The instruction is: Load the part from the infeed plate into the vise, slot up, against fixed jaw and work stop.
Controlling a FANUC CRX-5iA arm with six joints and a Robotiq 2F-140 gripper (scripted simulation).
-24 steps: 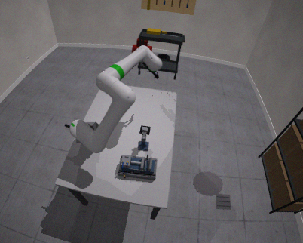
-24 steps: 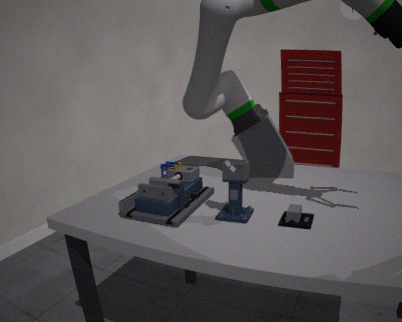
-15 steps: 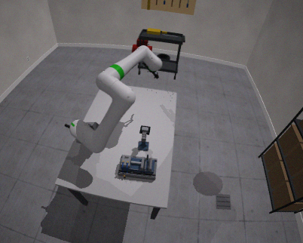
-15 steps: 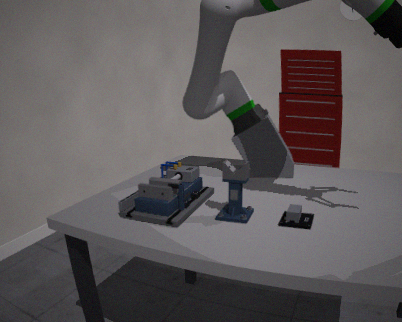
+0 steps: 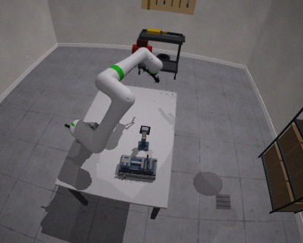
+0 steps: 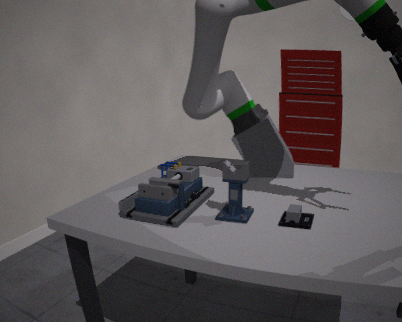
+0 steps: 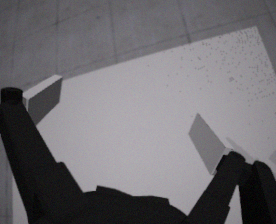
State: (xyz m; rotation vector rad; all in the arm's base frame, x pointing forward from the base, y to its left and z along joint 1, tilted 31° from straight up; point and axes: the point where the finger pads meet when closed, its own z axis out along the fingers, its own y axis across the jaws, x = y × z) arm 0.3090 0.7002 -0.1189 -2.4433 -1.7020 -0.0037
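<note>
The part is 35 cm to the right of my hand, 35 cm below it and 7 cm ahead of it. Also, from my hand: air cylinder rod: 74 cm to the right, 29 cm below, 10 cm ahead; then blue work stop: 66 cm to the right, 31 cm below, 18 cm ahead; then black infeed plate: 37 cm below, 34 cm to the right, 7 cm ahead.
</note>
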